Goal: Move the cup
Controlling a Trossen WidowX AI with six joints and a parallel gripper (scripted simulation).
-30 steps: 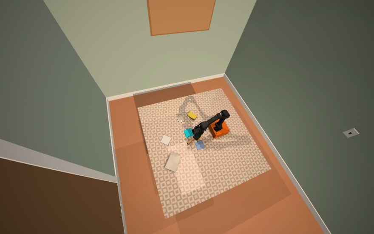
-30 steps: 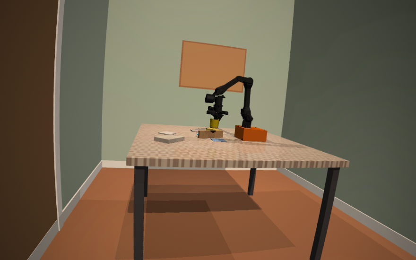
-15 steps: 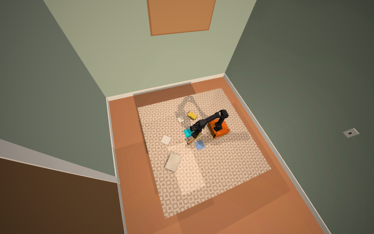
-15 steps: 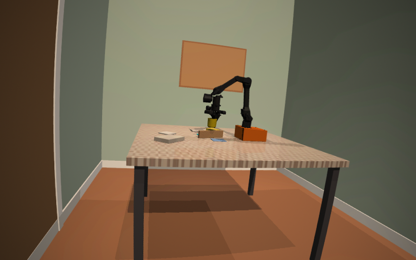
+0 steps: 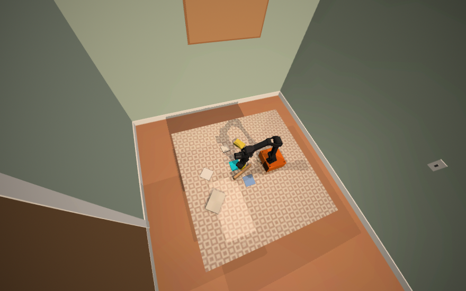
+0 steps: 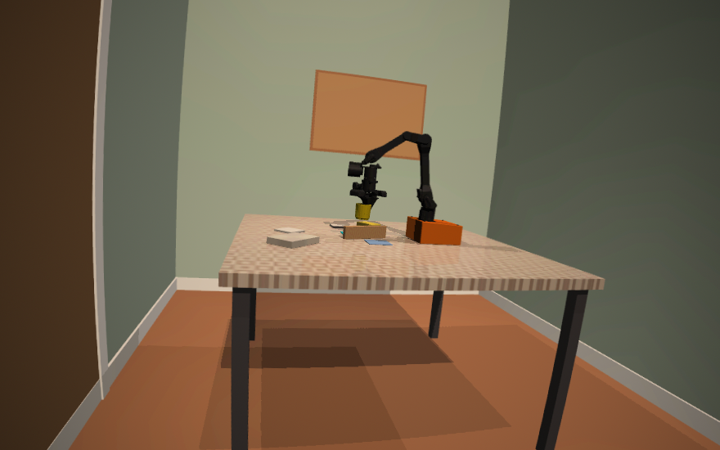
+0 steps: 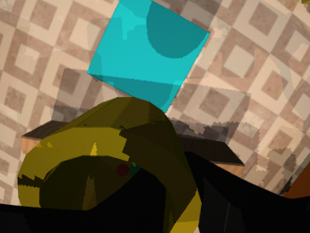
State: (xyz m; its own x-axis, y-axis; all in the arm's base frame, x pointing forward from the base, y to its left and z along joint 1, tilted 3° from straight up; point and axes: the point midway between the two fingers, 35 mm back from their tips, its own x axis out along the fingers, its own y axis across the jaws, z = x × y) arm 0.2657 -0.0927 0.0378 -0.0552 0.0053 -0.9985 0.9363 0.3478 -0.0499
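My gripper tip is 120 mm above the cyan block, 60 mm to the left of it and 40 mm short of it. Round my gripper tip: grey slab: 380 mm ahead, 170 mm to the left, 100 mm below; wooden stick: 100 mm below, 40 mm to the left, 20 mm ahead; yellow cup: 20 mm ahead, 10 mm to the left.
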